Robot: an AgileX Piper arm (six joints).
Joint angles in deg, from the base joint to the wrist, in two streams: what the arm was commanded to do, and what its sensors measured. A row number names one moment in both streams.
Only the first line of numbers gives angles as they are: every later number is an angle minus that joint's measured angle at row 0.
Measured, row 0: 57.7 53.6 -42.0 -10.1 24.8 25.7
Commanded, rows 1 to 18: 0.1 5.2 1.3 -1.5 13.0 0.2; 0.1 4.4 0.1 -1.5 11.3 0.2; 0.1 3.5 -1.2 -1.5 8.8 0.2; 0.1 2.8 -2.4 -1.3 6.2 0.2; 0.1 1.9 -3.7 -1.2 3.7 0.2; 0.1 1.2 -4.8 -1.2 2.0 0.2; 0.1 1.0 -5.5 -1.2 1.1 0.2; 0.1 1.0 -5.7 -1.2 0.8 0.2; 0.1 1.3 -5.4 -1.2 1.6 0.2; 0.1 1.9 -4.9 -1.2 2.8 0.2; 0.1 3.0 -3.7 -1.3 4.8 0.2; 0.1 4.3 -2.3 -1.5 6.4 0.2; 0.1 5.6 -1.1 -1.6 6.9 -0.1; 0.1 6.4 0.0 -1.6 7.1 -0.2; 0.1 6.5 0.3 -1.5 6.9 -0.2; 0.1 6.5 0.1 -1.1 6.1 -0.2; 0.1 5.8 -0.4 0.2 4.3 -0.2; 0.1 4.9 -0.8 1.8 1.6 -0.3
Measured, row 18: 0.1 6.8 0.3 -0.8 7.9 0.1
